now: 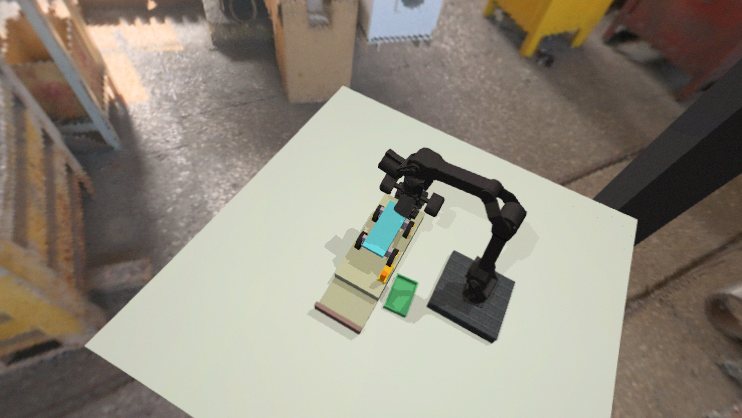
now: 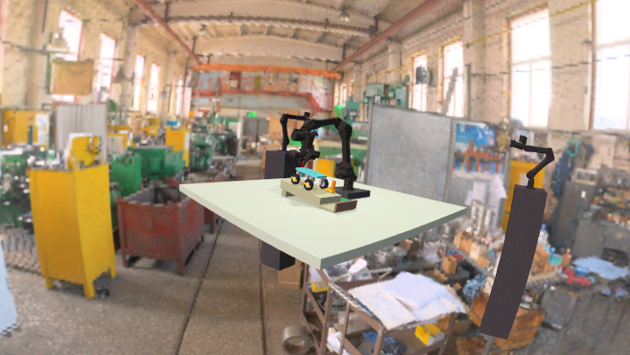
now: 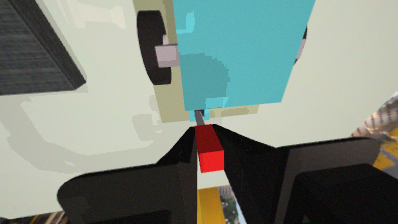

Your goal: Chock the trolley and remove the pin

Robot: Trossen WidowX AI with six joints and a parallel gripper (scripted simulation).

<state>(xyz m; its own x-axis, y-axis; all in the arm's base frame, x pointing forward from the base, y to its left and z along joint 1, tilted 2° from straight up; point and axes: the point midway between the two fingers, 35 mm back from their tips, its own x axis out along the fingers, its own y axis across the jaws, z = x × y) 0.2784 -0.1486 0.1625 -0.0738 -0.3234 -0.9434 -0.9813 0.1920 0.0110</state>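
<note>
Now: gripper tip 23 cm to the right of the green tray, 17 cm above it and 6 cm past it. Round my gripper tip: ramp 11 cm to the left, 11 cm below, 4 cm ahead; then stop pin right at my gripper tip; then trolley 10 cm to the left, 5 cm below, 4 cm ahead.
</note>
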